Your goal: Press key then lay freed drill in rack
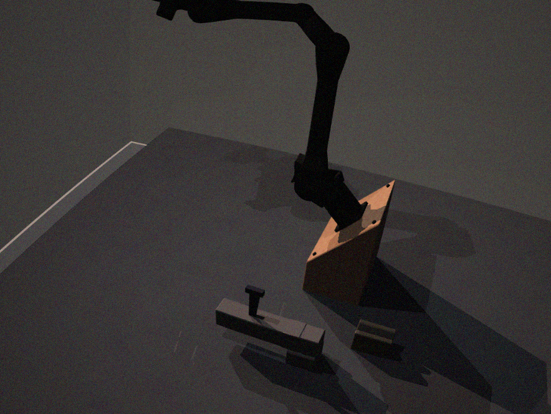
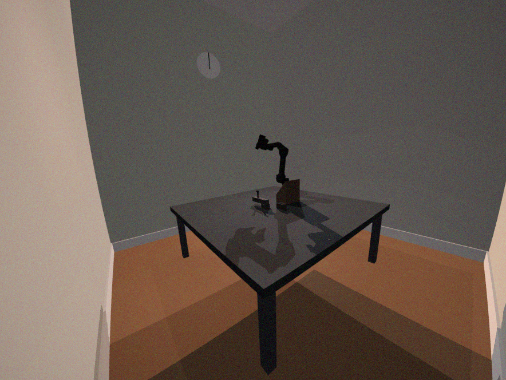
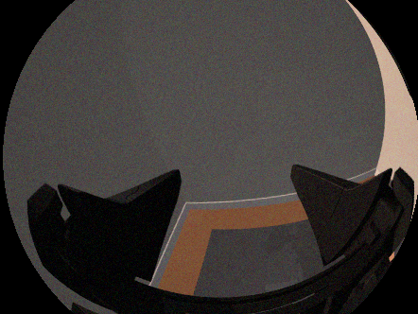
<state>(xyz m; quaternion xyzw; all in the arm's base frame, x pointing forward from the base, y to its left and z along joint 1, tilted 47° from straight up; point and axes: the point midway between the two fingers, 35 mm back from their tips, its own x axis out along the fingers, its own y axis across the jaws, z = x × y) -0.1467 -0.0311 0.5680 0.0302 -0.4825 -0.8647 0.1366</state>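
My gripper tip is now 440 mm short of the small dark key, 400 mm above it and 360 mm to the right of it. From my gripper tip the other things lie so: grey block 450 mm below, 450 mm ahead, 400 mm to the left; drill 450 mm ahead, 440 mm below, 410 mm to the left.
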